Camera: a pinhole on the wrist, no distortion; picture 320 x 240 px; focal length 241.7 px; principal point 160.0 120.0 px. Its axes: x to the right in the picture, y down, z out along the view. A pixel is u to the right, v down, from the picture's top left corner.
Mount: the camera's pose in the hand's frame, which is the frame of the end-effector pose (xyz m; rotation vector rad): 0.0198 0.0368 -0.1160 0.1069 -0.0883 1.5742
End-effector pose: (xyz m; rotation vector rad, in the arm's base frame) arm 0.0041 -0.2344 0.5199 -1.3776 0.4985 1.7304
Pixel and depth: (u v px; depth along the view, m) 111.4 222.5 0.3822
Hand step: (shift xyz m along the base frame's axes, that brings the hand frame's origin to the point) -0.0759 0.1886 0.2248
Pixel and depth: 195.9 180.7 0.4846
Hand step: -0.2571 0.2162 0.1986
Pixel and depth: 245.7 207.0 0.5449
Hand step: -0.3897 0.1820 0.2701
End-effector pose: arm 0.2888 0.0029 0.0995 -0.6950 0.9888 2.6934
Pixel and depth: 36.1 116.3 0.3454
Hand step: -0.0409 0.2715 0.0200
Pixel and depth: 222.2 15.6 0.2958
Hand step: -0.2239 0.0648 0.0931
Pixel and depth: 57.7 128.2 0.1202
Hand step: -0.0047 0.0200 -0.0266
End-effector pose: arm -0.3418 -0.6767 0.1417 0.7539 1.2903 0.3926
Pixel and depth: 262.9 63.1 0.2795
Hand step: 0.2076 0.0934 0.0362
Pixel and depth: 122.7 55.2 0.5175
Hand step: 0.3963 -0.0754 -0.1571
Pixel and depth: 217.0 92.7 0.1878
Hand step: 0.0916 0.0474 0.0160
